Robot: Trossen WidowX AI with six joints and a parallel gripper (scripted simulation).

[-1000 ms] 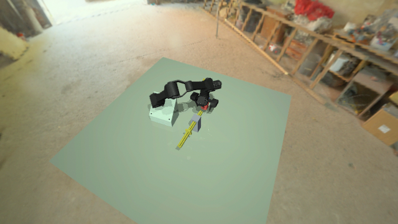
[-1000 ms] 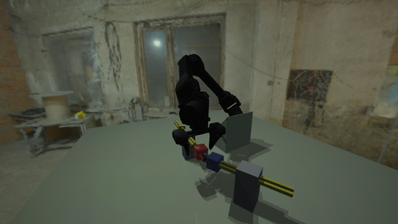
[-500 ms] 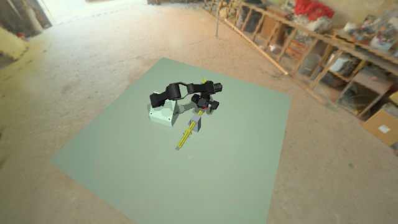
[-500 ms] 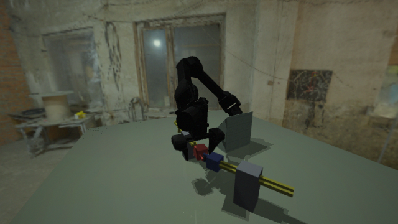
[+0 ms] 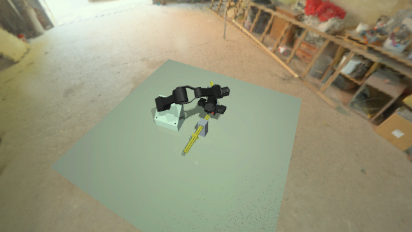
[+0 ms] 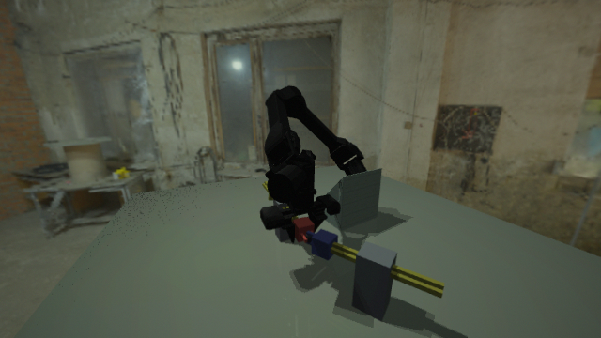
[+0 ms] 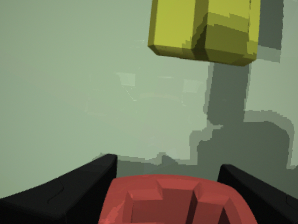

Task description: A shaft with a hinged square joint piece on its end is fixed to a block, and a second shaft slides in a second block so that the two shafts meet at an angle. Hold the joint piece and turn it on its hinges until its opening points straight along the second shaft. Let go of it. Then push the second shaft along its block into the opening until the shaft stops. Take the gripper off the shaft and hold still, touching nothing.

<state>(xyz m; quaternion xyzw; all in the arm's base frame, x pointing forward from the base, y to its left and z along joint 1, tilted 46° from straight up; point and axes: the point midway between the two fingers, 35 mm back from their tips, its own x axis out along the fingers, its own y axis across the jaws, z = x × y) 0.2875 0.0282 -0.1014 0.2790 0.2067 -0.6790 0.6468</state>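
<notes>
My gripper tip is 2 cm to the right of the red joint piece and 4 cm below it.
</notes>
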